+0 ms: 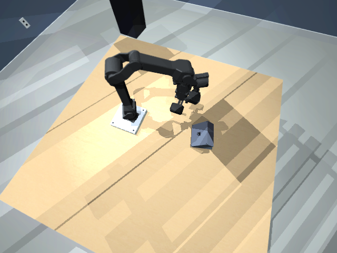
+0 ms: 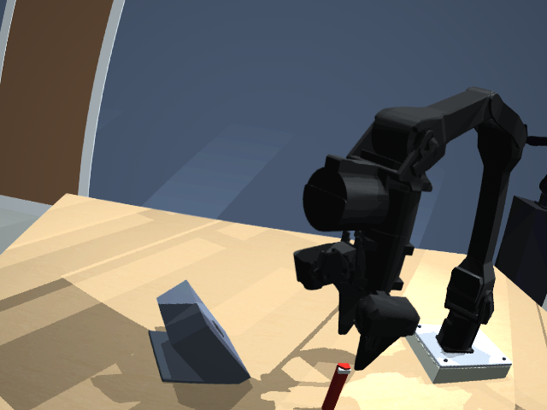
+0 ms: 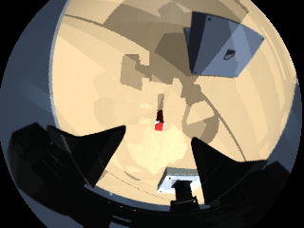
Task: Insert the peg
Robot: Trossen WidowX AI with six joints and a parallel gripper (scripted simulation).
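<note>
My gripper tip is now 4 cm above the red peg. Round my gripper tip: sloped panel 18 cm ahead, 9 cm to the right, 6 cm below.
</note>
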